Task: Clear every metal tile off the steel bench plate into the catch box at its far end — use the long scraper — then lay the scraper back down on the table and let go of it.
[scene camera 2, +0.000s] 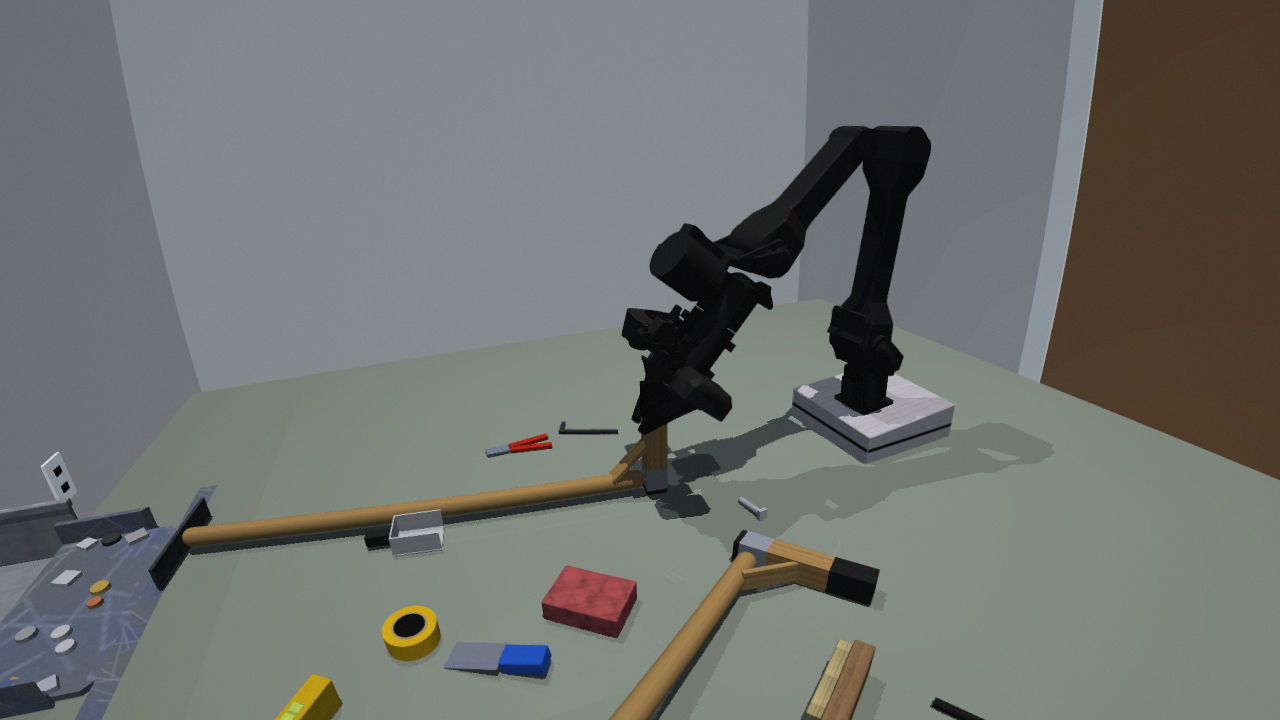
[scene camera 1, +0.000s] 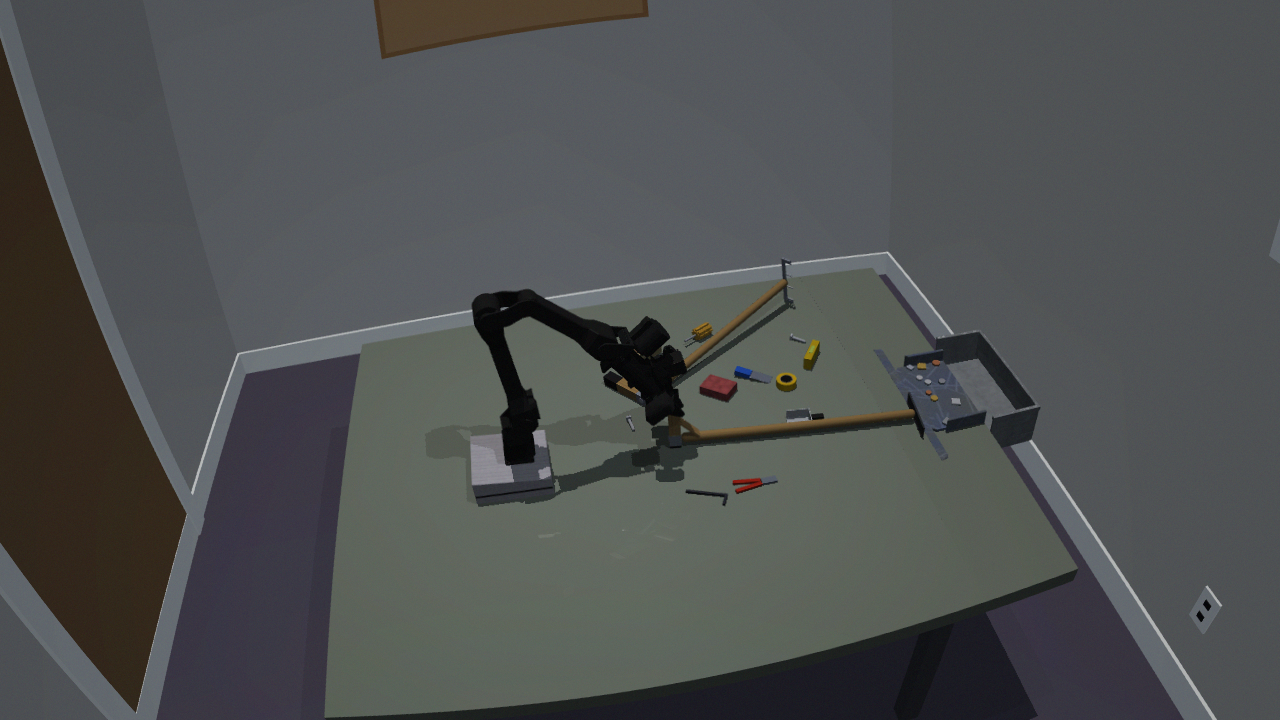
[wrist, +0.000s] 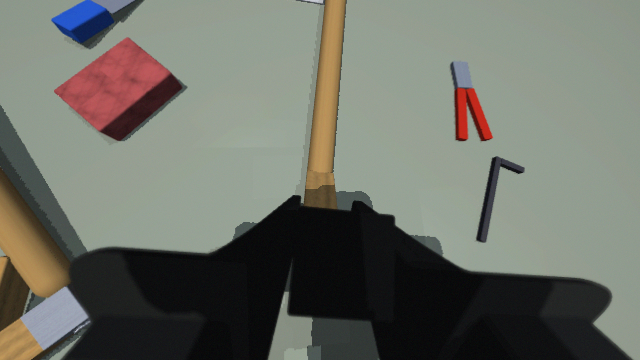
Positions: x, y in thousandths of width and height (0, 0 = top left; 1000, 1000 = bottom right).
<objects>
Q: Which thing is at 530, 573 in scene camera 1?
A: My gripper.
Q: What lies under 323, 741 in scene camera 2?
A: A metal bracket.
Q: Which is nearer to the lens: the long scraper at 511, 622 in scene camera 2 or the red block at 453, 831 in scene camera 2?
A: The red block.
</objects>
